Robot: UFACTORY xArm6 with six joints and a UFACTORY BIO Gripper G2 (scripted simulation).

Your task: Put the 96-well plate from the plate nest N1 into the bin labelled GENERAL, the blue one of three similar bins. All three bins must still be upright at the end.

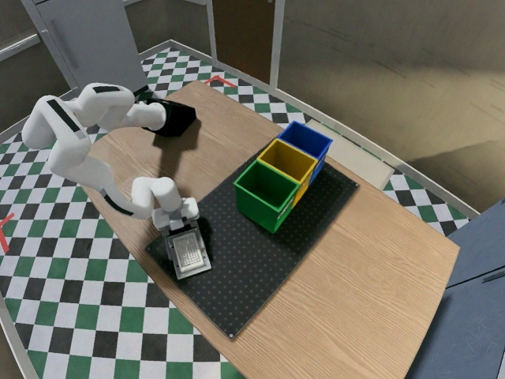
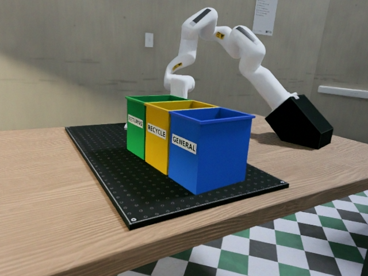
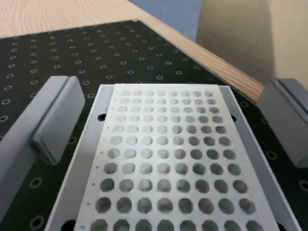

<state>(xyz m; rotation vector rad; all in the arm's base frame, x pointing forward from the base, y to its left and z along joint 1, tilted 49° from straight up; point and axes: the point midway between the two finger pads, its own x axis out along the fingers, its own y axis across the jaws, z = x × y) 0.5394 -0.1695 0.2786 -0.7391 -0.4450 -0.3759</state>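
Now: hand 30 mm above the white 96-well plate. The rest, counted from my hand: green returns bin: 310 mm to the left, 100 mm ahead, 40 mm above; then grey plate nest n1: 40 mm below; then yellow recycle bin: 440 mm to the left, 90 mm ahead, 40 mm above.
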